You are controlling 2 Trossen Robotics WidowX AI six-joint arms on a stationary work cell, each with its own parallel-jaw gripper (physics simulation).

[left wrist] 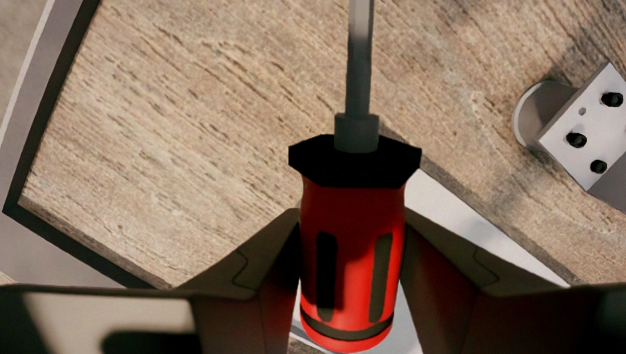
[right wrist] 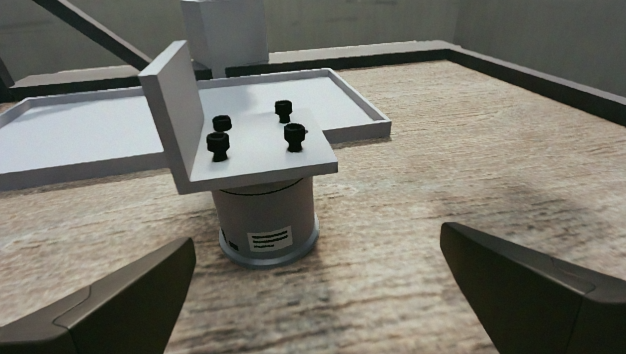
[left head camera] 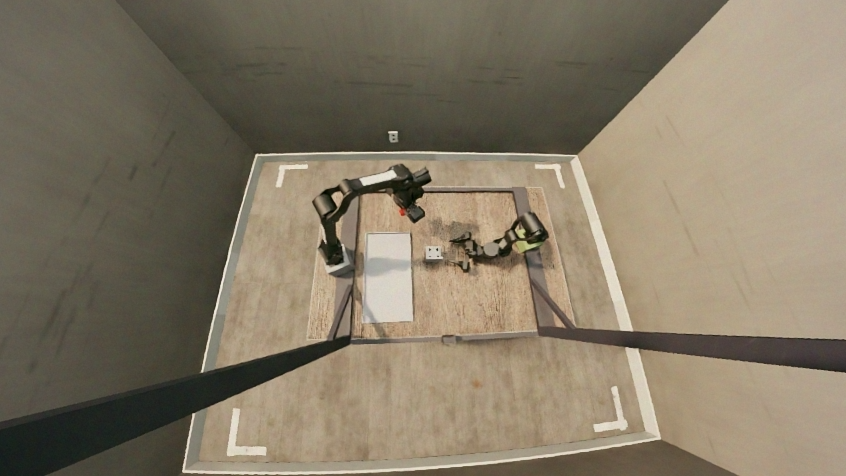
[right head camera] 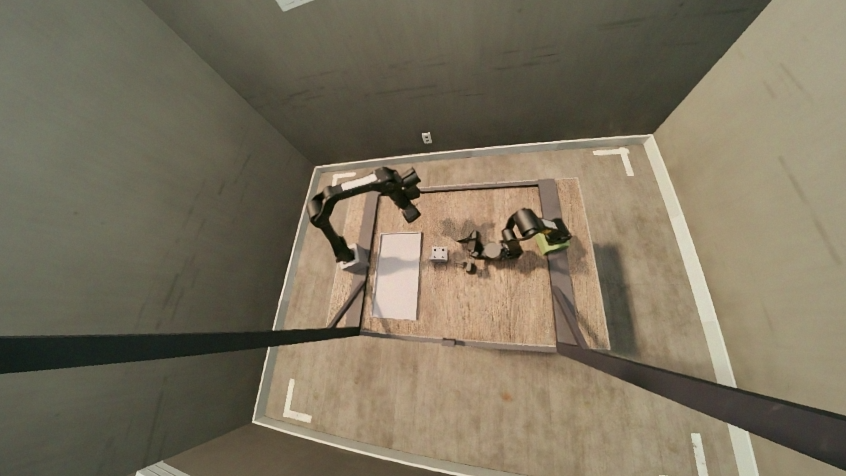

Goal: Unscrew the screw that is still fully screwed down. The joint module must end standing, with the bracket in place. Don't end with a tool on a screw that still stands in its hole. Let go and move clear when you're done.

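Pixels of known places: left gripper, between the fingertips: [left wrist: 346, 220] [left head camera: 406, 211]; right gripper, between the fingertips: [right wrist: 318, 240] [left head camera: 448, 250] [right head camera: 455, 251]; left arm's base, origin of its link: [left head camera: 334, 258] [right head camera: 348, 256]; right arm's base, origin of its link: [right head camera: 553, 237].
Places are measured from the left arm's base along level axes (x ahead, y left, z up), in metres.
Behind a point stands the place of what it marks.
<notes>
The joint module [left wrist: 535, 116] @(y -0.117, x 0.402, z -0.085 m) [right wrist: 270, 210] @(y -0.156, x 0.432, z -0.074 m) stands upright on the table. The grey L-shaped bracket [left head camera: 433, 258] @(y -0.174, x 0.386, z -0.005 m) [right head camera: 438, 258] @(y -0.177, x 0.397, z -0.006 m) [left wrist: 598, 131] @(y -0.143, x 0.405, z -0.047 m) [right wrist: 256, 131] @(y -0.142, x 0.398, z -0.047 m) lies on top of it. In the right wrist view three black screws stand raised. One screw [left wrist: 598, 166] @(y -0.151, x 0.382, z -0.041 m) [right wrist: 222, 122] @(y -0.156, x 0.386, z -0.042 m), beside the bracket's upright plate at its far end, sits low with no shank showing. My left gripper [left head camera: 408, 211] @(y 0.045, x 0.355, z 0.070 m) [left wrist: 346, 220] @(y 0.045, x 0.355, z 0.070 m) is shut on the red screwdriver [left head camera: 402, 211] @(y 0.040, x 0.336, z 0.097 m) [left wrist: 352, 210] @(y 0.051, x 0.372, z 0.098 m), held above the table, its shank pointing up the left wrist view. My right gripper [left head camera: 449, 251] @(y -0.159, x 0.477, z -0.058 m) [right head camera: 459, 252] @(y -0.159, x 0.477, z -0.058 m) [right wrist: 318, 240] @(y -0.159, x 0.477, z -0.058 m) is open and empty, facing the module.
A shallow light tray [left head camera: 387, 296] @(y -0.228, x 0.138, z -0.110 m) [right head camera: 396, 296] @(y -0.241, x 0.141, z -0.109 m) [right wrist: 360, 132] @(y -0.014, x 0.346, z -0.105 m) lies to the left of the module in the head views. Dark frame rails [left head camera: 446, 339] [right wrist: 540, 82] border the table. A green block [left head camera: 528, 242] @(y -0.286, x 0.850, z -0.047 m) [right head camera: 551, 246] @(y -0.301, x 0.851, z -0.050 m) lies under the right arm's base.
</notes>
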